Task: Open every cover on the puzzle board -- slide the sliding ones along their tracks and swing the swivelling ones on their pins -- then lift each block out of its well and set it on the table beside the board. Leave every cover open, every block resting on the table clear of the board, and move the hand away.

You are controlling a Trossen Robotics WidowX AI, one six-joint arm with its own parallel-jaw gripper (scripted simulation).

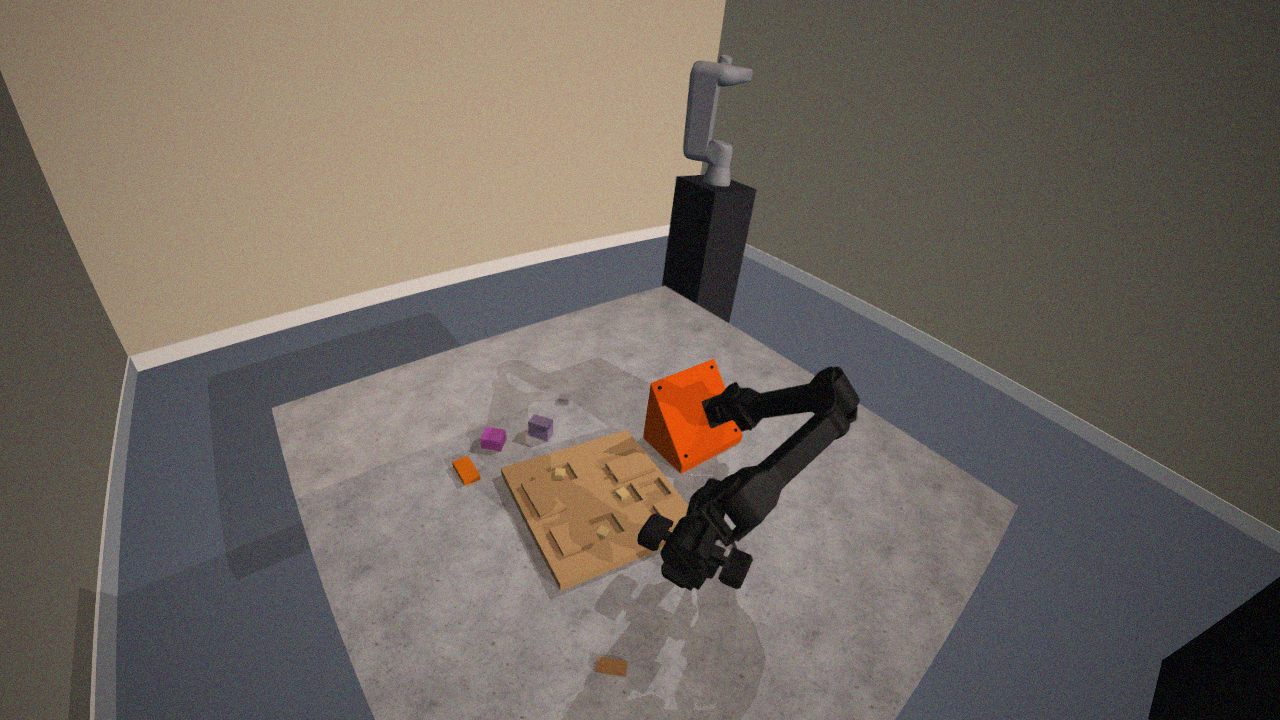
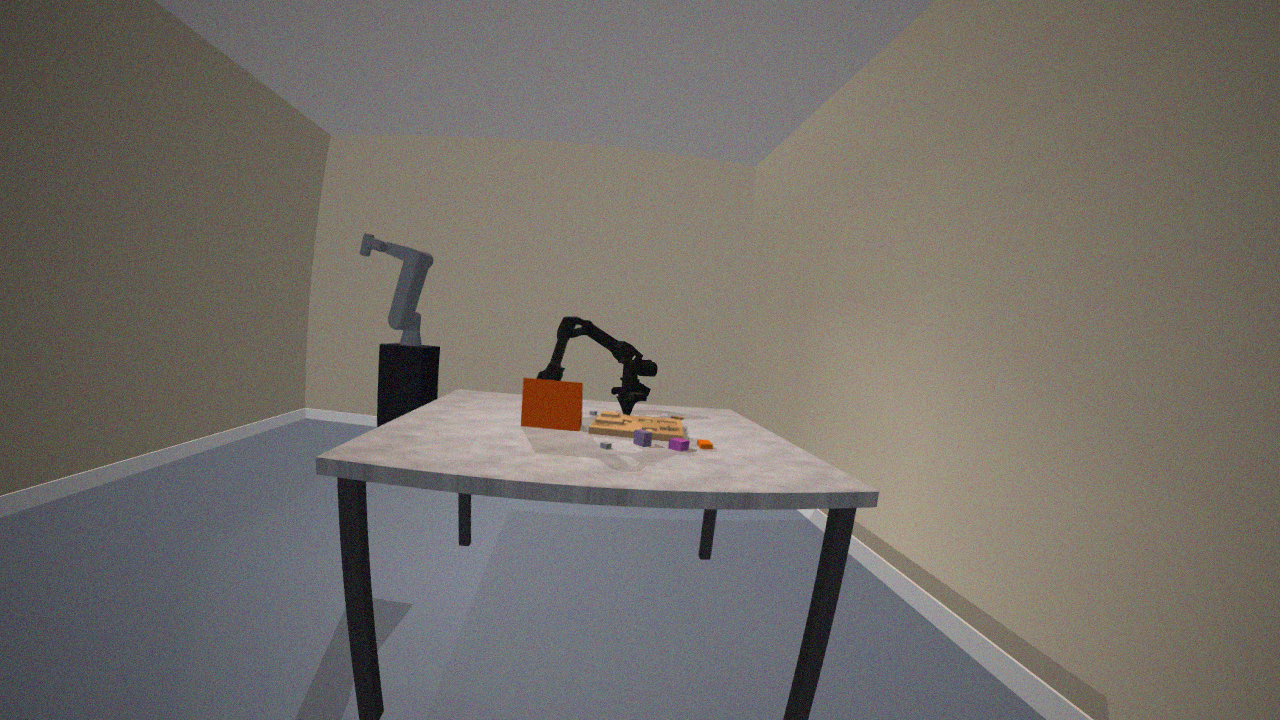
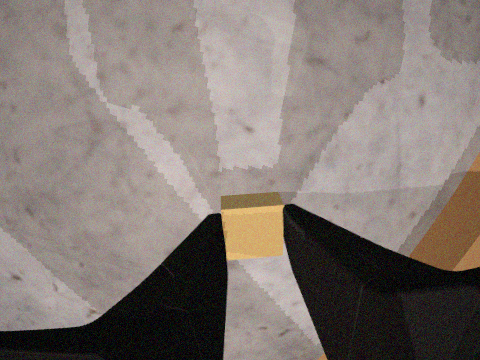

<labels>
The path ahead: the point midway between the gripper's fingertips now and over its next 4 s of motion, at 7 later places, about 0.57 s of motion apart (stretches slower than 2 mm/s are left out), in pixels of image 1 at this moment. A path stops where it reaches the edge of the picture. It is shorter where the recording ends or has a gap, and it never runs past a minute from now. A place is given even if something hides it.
The gripper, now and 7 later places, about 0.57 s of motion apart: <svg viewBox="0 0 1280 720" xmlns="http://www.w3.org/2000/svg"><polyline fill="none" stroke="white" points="686,577 687,568 689,550 655,520 629,482 623,476 622,488 622,492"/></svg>
</labels>
